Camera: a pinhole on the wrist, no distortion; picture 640 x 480 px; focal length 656.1 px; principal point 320.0 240.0 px. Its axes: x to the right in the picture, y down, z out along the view. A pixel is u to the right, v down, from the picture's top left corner.
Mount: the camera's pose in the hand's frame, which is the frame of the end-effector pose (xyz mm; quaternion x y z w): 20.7 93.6 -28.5 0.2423 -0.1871 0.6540 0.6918
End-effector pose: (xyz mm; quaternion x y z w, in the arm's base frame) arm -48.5 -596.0 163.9 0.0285 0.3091 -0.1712 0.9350
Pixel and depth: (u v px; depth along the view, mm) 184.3 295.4 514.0
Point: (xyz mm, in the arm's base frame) 41.7 -921.1 447.4
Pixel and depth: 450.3 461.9 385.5
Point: 62.7 -685.9 489.9
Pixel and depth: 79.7 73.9 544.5
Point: 114.3 -1059.4 313.0
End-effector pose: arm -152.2 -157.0 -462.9 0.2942 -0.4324 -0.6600 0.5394
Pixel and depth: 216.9 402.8 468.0
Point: -515.1 5.2 -532.0
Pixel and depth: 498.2 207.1 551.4
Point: -652.8 -113.2 -321.0
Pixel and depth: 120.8 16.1 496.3
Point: -583.1 -273.6 -608.7
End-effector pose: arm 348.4 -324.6 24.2 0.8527 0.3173 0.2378 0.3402
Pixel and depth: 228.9 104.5 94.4
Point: 413.6 -325.6 27.4
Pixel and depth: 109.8 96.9 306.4
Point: 450.6 -229.6 -182.0
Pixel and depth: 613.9 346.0 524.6
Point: 667.2 -558.1 -345.7
